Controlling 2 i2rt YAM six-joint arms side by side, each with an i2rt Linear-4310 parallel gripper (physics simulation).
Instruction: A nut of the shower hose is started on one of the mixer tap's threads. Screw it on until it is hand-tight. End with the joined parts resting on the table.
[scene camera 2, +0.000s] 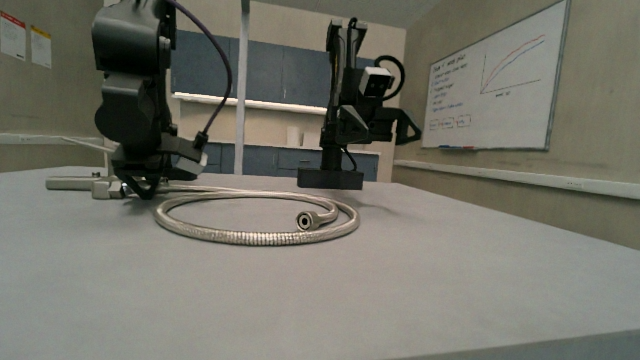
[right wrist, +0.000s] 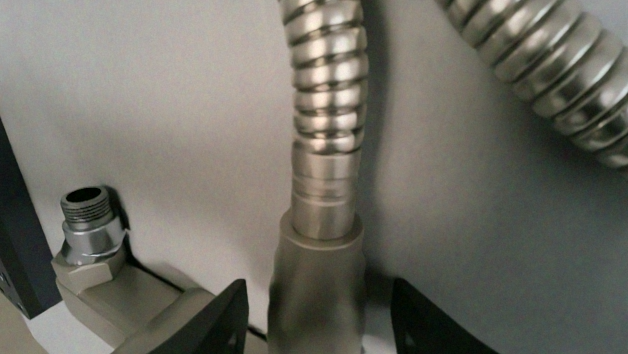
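Seen in the pictures: left gripper, fingertip midpoint: (scene camera 2: 395, 134); right gripper, fingertip midpoint: (scene camera 2: 150, 191) (right wrist: 319, 293); left arm's base, origin of the base link: (scene camera 2: 330, 173).
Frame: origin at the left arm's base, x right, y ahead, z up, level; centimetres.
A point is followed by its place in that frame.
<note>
The mixer tap (scene camera 2: 70, 183) @(x 57.1, y 20.0, z -3.0 cm) (right wrist: 125, 295) @(x 47.7, y 13.7, z -2.5 cm) lies on the table at the left in the scene view; its spare thread (right wrist: 86, 212) @(x 43.4, y 11.8, z -2.7 cm) shows in the wrist view. The hose's nut (right wrist: 317, 285) @(x 39.4, y 24.7, z -1.5 cm) stands between my right fingers; its joint with the tap is cut off below the wrist view and partly hidden in the scene view. My right gripper (scene camera 2: 150, 191) @(x 41.8, y 24.1, z -3.3 cm) (right wrist: 319, 293) @(x 41.8, y 24.1, z -3.3 cm) is part open around the nut, with a gap on each side. The metal hose (scene camera 2: 260, 238) @(x 21.6, y 49.7, z -3.4 cm) (right wrist: 327, 75) @(x 35.0, y 24.3, z -1.8 cm) lies coiled, with its other nut (scene camera 2: 306, 221) @(x 15.5, y 44.7, z -2.8 cm) free. My left gripper (scene camera 2: 385, 136) @(x 1.5, y 40.4, z 10.1 cm) is open and empty above the table.
The table (scene camera 2: 320, 300) @(x 17.2, y 60.5, z -4.5 cm) carries the tap and the coil. The left arm's black base (scene camera 2: 330, 179) @(x 0.9, y 3.5, z -1.6 cm) stands behind the coil. Another stretch of hose crosses the top right of the wrist view. A dark block (right wrist: 20, 240) @(x 51.6, y -1.4, z -2.9 cm) shows at its left edge.
</note>
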